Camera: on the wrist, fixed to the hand. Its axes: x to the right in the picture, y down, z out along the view.
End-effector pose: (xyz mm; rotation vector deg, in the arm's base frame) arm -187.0 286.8 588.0 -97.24 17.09 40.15
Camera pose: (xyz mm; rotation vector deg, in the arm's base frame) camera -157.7 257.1 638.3 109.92 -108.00 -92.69
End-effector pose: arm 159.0 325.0 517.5 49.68 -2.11 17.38
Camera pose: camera 157.1 324.1 452.2 2.98 -23.65 100.77
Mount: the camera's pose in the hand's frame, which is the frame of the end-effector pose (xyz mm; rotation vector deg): -12.1 -48.7 -41.9 -32.34 21.46 86.12
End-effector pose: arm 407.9 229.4 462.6 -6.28 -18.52 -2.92
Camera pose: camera 406.3 176.6 424.1 -49.54 12.51 75.66
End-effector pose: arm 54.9 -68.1 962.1 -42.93 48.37 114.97
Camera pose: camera 110.5 -84.4 931.9 31.04 -42.91 -123.65
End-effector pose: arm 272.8 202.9 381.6 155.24 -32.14 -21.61
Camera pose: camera 291.8 261.7 403.0 69.19 -99.44 18.95
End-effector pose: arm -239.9 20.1 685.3 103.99 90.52 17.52
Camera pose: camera -305.1 23.8 688.0 122.18 -4.10 92.04
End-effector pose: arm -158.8 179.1 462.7 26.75 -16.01 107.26
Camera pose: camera -117.2 202.7 418.2 37.41 54.68 -157.32
